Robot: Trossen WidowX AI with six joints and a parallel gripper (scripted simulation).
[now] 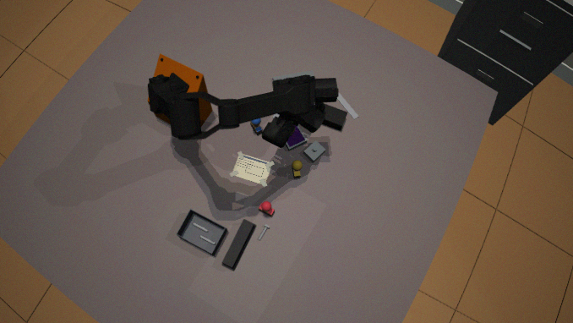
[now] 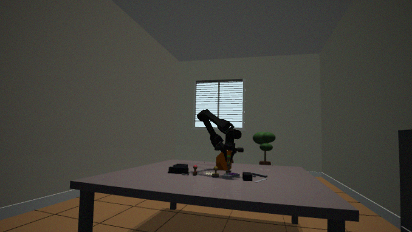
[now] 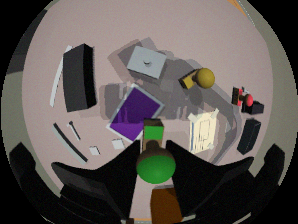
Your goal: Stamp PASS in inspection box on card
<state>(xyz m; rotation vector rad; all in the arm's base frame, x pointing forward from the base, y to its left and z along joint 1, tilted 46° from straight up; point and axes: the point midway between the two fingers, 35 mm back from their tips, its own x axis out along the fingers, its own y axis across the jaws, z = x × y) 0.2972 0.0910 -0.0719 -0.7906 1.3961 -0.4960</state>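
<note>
The cream card is 2 cm behind my gripper tip, 13 cm to the right of it and 9 cm below it. From my gripper tip the other things lie so: purple ink pad (2 cm to the left, 9 cm below); then green-knobbed stamp (right at my gripper tip); then small white block (9 cm ahead, 2 cm to the left, 7 cm below).
</note>
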